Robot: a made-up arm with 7 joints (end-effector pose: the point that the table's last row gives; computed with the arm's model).
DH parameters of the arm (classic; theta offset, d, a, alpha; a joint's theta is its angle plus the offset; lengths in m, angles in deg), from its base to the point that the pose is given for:
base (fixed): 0 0 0 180
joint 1: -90 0.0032 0.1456 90
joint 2: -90 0.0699 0.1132 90
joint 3: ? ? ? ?
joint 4: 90 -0.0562 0.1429 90
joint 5: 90 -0.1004 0.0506 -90
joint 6: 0 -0.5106 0.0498 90
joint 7: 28.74 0 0.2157 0
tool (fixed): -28.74 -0.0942 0 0
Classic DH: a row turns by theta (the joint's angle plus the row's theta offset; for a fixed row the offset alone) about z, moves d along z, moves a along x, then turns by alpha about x.
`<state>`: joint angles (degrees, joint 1 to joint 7).
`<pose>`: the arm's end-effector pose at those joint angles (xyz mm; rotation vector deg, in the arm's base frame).
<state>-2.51 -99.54 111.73 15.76 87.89 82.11 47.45</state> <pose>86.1 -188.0 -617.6 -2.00 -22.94 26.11</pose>
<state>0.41 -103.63 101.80 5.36 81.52 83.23 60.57</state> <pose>63.1 -69.9 -712.5 12.34 -20.95 45.93</pose>
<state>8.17 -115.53 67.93 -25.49 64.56 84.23 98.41</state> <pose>-71.9 147.3 -835.8 50.54 -28.16 103.52</pose>
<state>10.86 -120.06 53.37 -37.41 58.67 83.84 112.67</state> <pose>-95.3 148.2 -861.9 62.59 -32.74 124.35</pose>
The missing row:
joint 3: 0 0.4321 -0.0008 90
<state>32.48 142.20 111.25 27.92 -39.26 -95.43 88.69</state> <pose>712.1 541.4 398.4 63.77 75.58 -125.92</pose>
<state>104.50 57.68 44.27 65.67 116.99 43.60 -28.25</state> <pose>429.9 -216.1 214.1 -48.67 28.53 14.27</pose>
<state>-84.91 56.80 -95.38 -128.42 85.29 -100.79 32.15</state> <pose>166.9 -111.1 196.6 -36.46 142.01 97.18</pose>
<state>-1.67 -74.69 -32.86 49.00 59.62 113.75 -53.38</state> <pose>-89.4 583.4 -729.5 15.36 37.33 81.91</pose>
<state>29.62 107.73 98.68 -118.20 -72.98 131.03 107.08</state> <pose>-249.0 64.9 334.6 -81.88 -18.11 65.46</pose>
